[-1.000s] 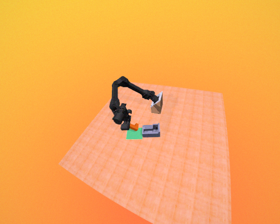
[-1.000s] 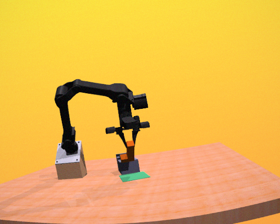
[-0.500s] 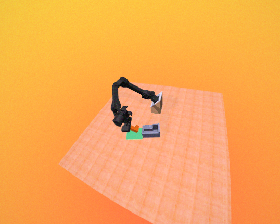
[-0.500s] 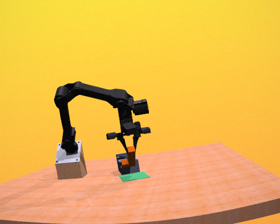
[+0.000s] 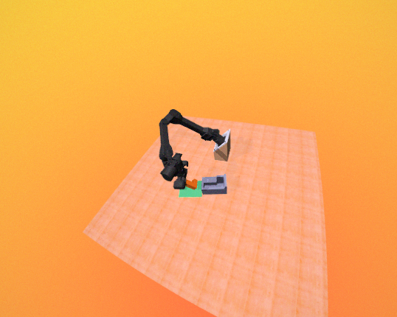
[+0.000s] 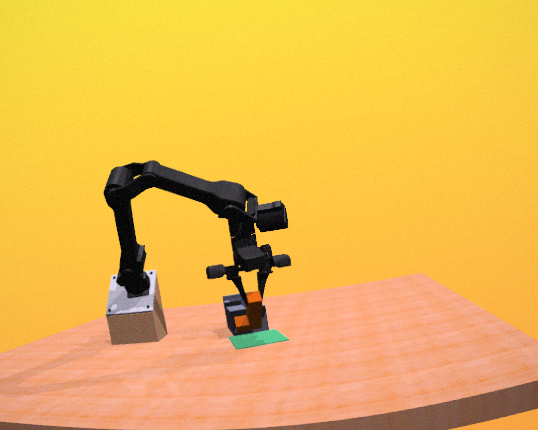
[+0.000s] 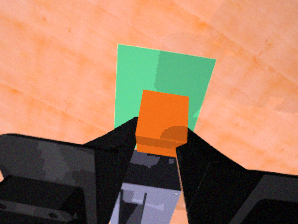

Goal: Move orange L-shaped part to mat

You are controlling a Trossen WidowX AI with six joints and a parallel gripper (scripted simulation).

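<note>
Now: the green mat 10 cm below my gripper tip, 2 cm to the left of it and 1 cm behind it. The rest, counted from my gripper tip: orange L-shaped part: 3 cm to the left, 3 cm below, 2 cm behind.
</note>
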